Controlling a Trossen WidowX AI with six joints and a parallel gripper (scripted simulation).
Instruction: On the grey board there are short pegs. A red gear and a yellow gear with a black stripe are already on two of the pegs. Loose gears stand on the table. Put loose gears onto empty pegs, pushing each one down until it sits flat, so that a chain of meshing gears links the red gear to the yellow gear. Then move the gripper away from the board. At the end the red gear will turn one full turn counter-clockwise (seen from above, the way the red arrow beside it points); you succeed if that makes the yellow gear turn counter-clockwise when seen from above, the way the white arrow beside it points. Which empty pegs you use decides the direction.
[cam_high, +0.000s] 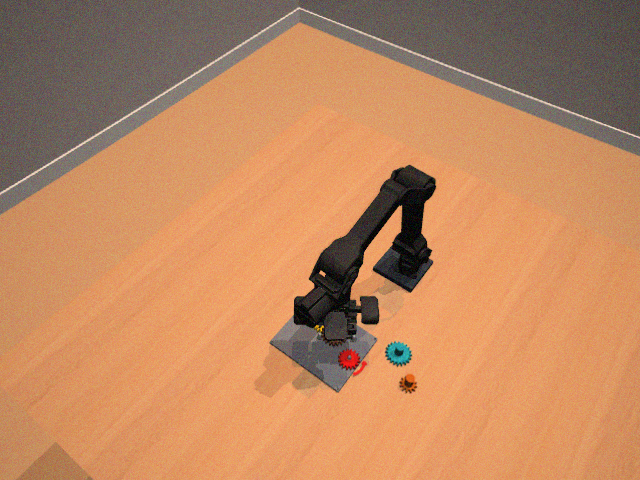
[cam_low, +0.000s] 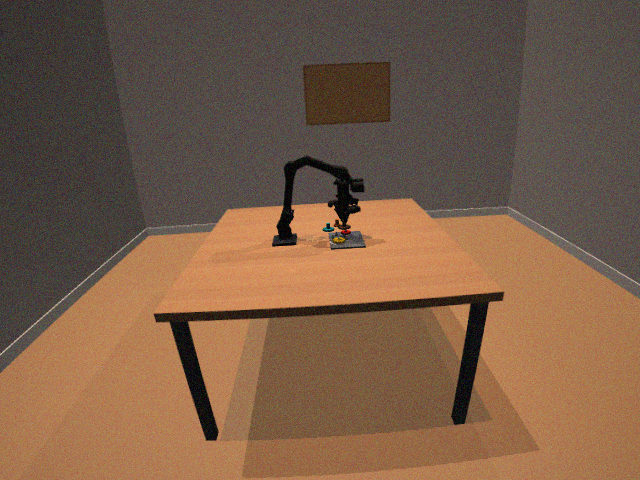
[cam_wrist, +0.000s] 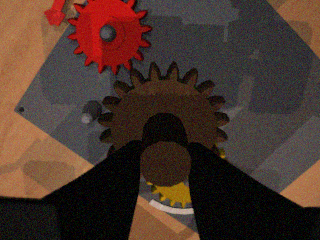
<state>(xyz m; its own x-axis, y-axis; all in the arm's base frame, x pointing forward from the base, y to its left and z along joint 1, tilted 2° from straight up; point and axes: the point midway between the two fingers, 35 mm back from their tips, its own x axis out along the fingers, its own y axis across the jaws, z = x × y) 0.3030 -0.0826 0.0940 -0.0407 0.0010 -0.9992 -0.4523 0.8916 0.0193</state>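
Right now my gripper tip is 7 cm above the red gear, 5 cm to the right of it and 2 cm short of it. From my gripper tip the other things lie so: brown gear (1 cm below); red arrow (8 cm to the left, 8 cm below, 3 cm ahead); yellow gear (7 cm below, 5 cm to the right, 4 cm behind).
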